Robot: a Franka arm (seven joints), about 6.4 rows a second.
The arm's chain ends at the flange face. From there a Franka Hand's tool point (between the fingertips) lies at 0.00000 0.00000 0.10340 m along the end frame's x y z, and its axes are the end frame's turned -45 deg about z.
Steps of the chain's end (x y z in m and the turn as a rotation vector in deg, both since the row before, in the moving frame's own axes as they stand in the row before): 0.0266 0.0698 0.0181 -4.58 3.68 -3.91; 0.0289 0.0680 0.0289 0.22 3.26 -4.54; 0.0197 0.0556 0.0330 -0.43 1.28 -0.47; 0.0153 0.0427 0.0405 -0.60 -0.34 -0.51; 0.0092 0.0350 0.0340 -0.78 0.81 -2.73; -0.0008 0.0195 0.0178 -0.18 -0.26 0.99
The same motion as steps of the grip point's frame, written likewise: -0.0313 0.0787 0.0176 -5.84 -0.64 -3.91; -0.0231 0.0722 0.0287 -2.15 2.46 -4.54; -0.0243 0.0554 0.0330 -1.21 0.60 -0.47; -0.0206 0.0413 0.0405 -0.18 -0.66 -0.51; -0.0182 0.0333 0.0340 -1.12 0.02 -2.73; -0.0149 0.0131 0.0178 0.06 -0.31 0.99
